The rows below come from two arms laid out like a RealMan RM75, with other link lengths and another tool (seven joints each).
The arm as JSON. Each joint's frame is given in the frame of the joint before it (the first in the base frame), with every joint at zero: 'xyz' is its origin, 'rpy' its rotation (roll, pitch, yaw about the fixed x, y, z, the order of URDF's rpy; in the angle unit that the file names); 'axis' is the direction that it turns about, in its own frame. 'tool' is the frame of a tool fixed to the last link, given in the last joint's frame.
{
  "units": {
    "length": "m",
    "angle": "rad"
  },
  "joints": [
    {
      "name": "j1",
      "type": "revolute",
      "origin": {
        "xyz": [
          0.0,
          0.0,
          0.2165
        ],
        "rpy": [
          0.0,
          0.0,
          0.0
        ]
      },
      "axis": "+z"
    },
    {
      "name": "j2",
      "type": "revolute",
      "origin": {
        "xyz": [
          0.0,
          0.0,
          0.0
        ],
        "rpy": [
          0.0,
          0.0,
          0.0
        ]
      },
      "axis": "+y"
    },
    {
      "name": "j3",
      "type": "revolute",
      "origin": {
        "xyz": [
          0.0,
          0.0,
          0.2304
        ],
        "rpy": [
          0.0,
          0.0,
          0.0
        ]
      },
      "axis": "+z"
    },
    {
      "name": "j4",
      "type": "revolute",
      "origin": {
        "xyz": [
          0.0,
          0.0,
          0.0
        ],
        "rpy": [
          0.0,
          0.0,
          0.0
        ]
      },
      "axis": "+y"
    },
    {
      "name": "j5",
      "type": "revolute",
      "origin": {
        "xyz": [
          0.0,
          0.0,
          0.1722
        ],
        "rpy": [
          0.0,
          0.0,
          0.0
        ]
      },
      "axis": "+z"
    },
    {
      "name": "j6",
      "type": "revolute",
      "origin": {
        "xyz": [
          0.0,
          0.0,
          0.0
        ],
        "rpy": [
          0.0,
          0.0,
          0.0
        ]
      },
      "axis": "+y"
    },
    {
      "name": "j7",
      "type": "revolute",
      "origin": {
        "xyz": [
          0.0,
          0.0,
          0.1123
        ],
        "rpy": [
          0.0,
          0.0,
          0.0
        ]
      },
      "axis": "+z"
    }
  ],
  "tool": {
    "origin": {
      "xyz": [
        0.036,
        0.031,
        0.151
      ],
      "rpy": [
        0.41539,
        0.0,
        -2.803
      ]
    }
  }
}
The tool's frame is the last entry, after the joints.
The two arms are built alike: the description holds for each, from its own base.
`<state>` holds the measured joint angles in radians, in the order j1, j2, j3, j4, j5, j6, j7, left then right.
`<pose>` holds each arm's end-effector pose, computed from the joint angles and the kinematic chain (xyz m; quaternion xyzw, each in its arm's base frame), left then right.
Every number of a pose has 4 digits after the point. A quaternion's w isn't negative.
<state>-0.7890 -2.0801 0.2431 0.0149 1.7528 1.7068 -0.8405 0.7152 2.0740 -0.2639 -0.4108 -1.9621 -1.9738 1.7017</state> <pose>0.0029 0.3302 -0.0255 0.1288 0.8422 0.0973 0.5145 0.0437 0.2605 -0.0565 -0.3299 -0.6962 0.3082 0.5581</pose>
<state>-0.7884 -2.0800 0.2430 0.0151 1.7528 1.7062 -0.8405 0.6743 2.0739 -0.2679 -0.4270 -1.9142 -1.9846 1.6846</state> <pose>0.0026 0.3304 -0.0256 0.1285 0.8424 0.0977 0.5142 0.0505 0.2628 -0.0482 -0.3194 -0.6940 0.2870 0.5779</pose>
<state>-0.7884 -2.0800 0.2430 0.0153 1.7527 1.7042 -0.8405 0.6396 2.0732 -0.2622 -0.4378 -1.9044 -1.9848 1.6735</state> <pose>0.0024 0.3308 -0.0258 0.1279 0.8428 0.0981 0.5136 0.0599 0.2640 -0.0456 -0.3219 -0.6932 0.2682 0.5864</pose>
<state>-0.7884 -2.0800 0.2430 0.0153 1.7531 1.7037 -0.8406 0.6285 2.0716 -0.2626 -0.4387 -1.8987 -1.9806 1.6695</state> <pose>0.0024 0.3308 -0.0260 0.1277 0.8429 0.0980 0.5134 0.0631 0.2653 -0.0448 -0.3235 -0.6929 0.2607 0.5893</pose>
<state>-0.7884 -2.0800 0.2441 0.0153 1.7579 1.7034 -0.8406 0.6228 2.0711 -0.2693 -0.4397 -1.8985 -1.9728 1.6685</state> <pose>0.0024 0.3300 -0.0272 0.1281 0.8439 0.0955 0.5121 0.0656 0.2659 -0.0465 -0.3276 -0.6938 0.2570 0.5876</pose>
